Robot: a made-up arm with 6 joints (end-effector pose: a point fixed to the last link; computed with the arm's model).
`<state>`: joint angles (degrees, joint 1 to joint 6).
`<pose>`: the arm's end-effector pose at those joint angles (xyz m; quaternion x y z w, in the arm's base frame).
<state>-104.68 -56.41 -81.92 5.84 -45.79 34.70</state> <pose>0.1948 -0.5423 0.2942 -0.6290 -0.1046 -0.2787 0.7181</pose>
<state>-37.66 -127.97 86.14 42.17 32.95 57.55</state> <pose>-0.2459 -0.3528 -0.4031 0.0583 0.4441 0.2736 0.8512</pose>
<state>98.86 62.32 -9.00 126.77 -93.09 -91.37</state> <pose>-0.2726 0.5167 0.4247 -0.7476 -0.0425 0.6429 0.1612</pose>
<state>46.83 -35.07 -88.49 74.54 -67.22 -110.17</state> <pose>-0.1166 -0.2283 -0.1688 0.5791 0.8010 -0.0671 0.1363</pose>
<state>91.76 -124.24 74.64 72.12 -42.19 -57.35</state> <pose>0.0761 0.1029 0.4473 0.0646 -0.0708 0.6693 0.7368</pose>
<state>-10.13 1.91 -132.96 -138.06 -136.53 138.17</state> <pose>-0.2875 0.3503 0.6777 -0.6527 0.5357 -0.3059 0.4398</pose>
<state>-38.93 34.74 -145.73 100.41 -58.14 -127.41</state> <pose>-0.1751 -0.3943 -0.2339 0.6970 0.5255 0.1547 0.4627</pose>
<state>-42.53 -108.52 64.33 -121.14 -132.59 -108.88</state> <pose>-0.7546 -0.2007 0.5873 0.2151 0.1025 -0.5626 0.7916</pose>
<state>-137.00 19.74 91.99 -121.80 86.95 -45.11</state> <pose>-0.5402 0.0916 0.6515 -0.2743 -0.6549 -0.3811 0.5922</pose>
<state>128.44 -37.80 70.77 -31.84 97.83 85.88</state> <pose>-0.0896 0.9226 -0.1152 0.7204 0.1398 -0.4629 0.4973</pose>
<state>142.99 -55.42 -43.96 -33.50 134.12 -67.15</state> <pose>-0.1990 -0.3283 1.0467 -0.1470 -0.1352 -0.0727 0.9772</pose>
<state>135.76 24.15 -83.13 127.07 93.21 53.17</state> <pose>-0.0167 0.2691 -0.1784 0.3360 0.2327 0.6667 0.6233</pose>
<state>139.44 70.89 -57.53 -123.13 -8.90 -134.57</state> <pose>0.4885 -0.1106 0.7794 -0.1961 0.2161 0.8305 0.4745</pose>
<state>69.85 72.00 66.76 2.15 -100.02 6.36</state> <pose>0.4198 -0.2560 0.4148 -0.6374 0.2397 -0.4947 0.5400</pose>
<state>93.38 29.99 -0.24 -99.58 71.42 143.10</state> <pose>0.0009 0.9215 0.1385 0.3625 0.0750 -0.7373 0.5652</pose>
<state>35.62 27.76 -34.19 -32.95 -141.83 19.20</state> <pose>0.5165 0.5164 0.5043 -0.5950 -0.2749 0.1479 0.7406</pose>
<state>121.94 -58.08 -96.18 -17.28 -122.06 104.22</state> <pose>0.5870 0.2640 0.4311 0.8098 -0.4156 -0.2530 0.3280</pose>
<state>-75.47 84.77 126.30 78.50 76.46 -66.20</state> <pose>0.1907 0.4460 -0.0364 -0.9761 -0.0904 -0.1329 0.1465</pose>
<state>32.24 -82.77 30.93 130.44 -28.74 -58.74</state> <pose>-0.0405 -0.2484 0.3693 0.0788 0.0256 0.0702 0.9941</pose>
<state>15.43 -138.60 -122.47 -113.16 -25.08 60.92</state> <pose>0.1162 0.8182 0.0118 0.7315 0.4789 -0.4837 0.0391</pose>
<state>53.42 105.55 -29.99 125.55 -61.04 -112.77</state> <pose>0.1251 0.4953 -0.2331 0.7866 -0.5723 -0.1844 0.1406</pose>
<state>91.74 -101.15 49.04 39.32 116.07 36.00</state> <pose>-0.5192 0.7018 0.1204 0.8402 0.5287 0.0249 0.1178</pose>
